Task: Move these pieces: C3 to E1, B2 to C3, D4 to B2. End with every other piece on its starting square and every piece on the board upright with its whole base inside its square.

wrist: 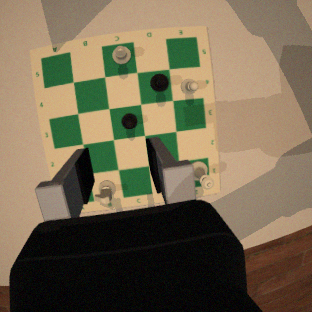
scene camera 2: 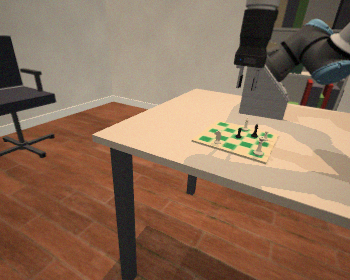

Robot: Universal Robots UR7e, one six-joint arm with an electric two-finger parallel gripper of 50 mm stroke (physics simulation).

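Frame: origin at the arm's base, x down, y left, z ahead, level; millimetres.
Seen in the pictures: gripper, between the fingertips: (wrist: 119, 159) (scene camera 2: 245, 88); arm's base, origin of its link: (scene camera 2: 269, 68).
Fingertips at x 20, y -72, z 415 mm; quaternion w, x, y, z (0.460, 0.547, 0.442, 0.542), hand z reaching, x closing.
Observation:
Offsets run from my fingertips to a thing's top centre.
The green and cream board {dx +154, dy +4, dz -2 mm} (scene camera 2: 205, 139) (wrist: 91, 95) lies on the table. A short black piece {dx +123, dy +7, dz -3 mm} (scene camera 2: 239, 133) (wrist: 129, 121) stands upright on C3. A taller black piece {dx +111, dy +55, dz -35 mm} (scene camera 2: 255, 131) (wrist: 159, 82) stands upright on D4. A tall white piece {dx +101, dy +68, dz +85 mm} (scene camera 2: 259, 146) (wrist: 200, 171) stands on E1. B2 has no piece on it. My gripper (scene camera 2: 246, 87) (wrist: 119, 159) is partly open and empty, high above the board; its left finger hides part of the A and B columns in the wrist view.
A white piece {dx +111, dy +23, dz -81 mm} (scene camera 2: 246, 125) (wrist: 121, 54) stands on C5. A small white piece {dx +123, dy +87, dz -20 mm} (scene camera 2: 266, 135) (wrist: 189, 86) stands on E4. A white knight-like piece {dx +115, dy -50, dz +68 mm} (scene camera 2: 218, 137) (wrist: 106, 192) stands on B1. A grey block (scene camera 2: 260, 100) stands behind the board.

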